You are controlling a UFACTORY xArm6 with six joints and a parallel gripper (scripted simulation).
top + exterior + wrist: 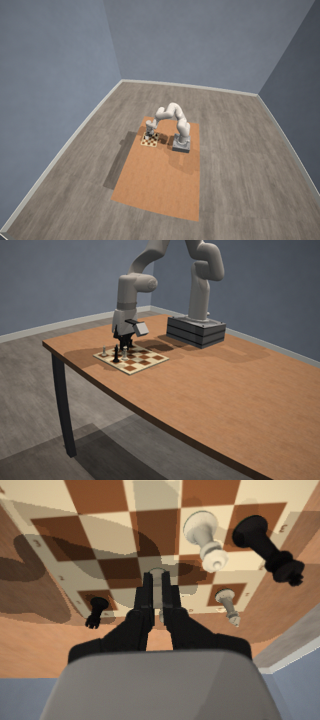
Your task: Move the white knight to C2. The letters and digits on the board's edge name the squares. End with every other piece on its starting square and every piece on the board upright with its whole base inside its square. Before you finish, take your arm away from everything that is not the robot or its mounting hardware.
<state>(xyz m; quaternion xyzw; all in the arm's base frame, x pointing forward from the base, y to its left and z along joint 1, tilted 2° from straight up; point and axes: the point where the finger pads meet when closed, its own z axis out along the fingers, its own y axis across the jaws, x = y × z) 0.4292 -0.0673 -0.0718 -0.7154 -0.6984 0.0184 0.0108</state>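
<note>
Now: the pale chess piece 20 mm below my hand. From my hand the other things lie so: black king (80 mm ahead, 40 mm to the left); then chessboard (40 mm to the left, 40 mm below); then small white piece (40 mm to the right, 20 mm below).
</note>
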